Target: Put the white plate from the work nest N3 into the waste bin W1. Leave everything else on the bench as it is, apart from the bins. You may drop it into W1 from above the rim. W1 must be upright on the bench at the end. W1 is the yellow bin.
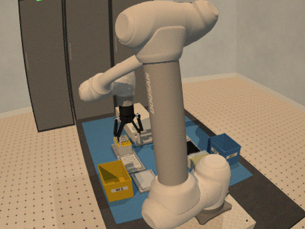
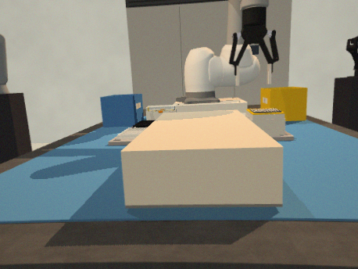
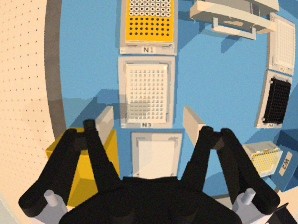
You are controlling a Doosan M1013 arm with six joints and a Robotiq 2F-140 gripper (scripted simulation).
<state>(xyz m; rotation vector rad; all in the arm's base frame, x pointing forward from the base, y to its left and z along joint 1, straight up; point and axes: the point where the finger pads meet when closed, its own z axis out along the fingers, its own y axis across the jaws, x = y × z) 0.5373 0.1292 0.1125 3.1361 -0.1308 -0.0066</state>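
Right now the white plate is 150 mm below my hand. From my hand the other things lie so: yellow bin W1: 160 mm behind, 160 mm to the left, 130 mm below; then flat tray: 170 mm behind, 10 mm to the right, 150 mm below; then yellow well plate: 160 mm ahead, 20 mm to the right, 110 mm below.
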